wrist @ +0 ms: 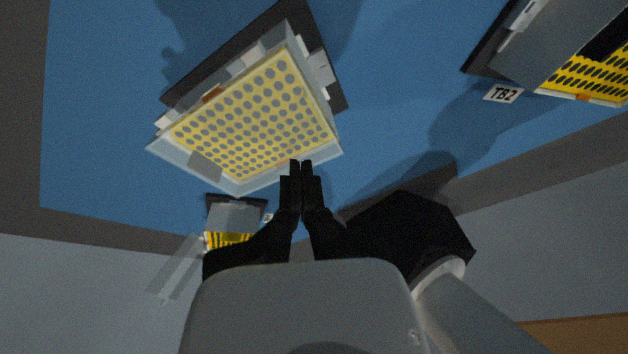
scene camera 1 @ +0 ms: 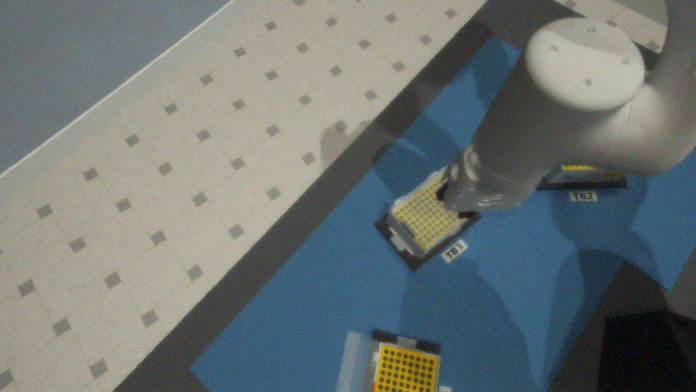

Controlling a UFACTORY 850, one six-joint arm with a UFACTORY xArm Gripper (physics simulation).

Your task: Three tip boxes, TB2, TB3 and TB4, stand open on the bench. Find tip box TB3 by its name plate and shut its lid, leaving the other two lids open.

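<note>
Tip box TB3 [scene camera 1: 425, 215] [wrist: 255, 115] stands on a dark base, its name plate [scene camera 1: 454, 251] beside it. Its clear lid lies over the yellow tip rack and looks down; whether it is fully latched I cannot tell. My gripper [wrist: 299, 170] is shut and empty, its tips at or just above the lid's edge in the wrist view; in the scene view the arm hides the tips. Tip box TB2 [scene camera 1: 582, 176] [wrist: 530, 52], with name plate [scene camera 1: 583, 196] [wrist: 502, 93], is partly in view; its lid does not show. The third box [scene camera 1: 407, 370] [wrist: 232, 220] has its clear lid [scene camera 1: 351, 362] [wrist: 175, 270] open; its plate is unreadable.
The boxes stand on a blue mat [scene camera 1: 300, 300] [wrist: 100, 165] with a dark bench border [scene camera 1: 240, 265] around it. TB2 is to the right of TB3 and the third box is below it in the scene view. A black block [scene camera 1: 645, 350] stands at the lower right.
</note>
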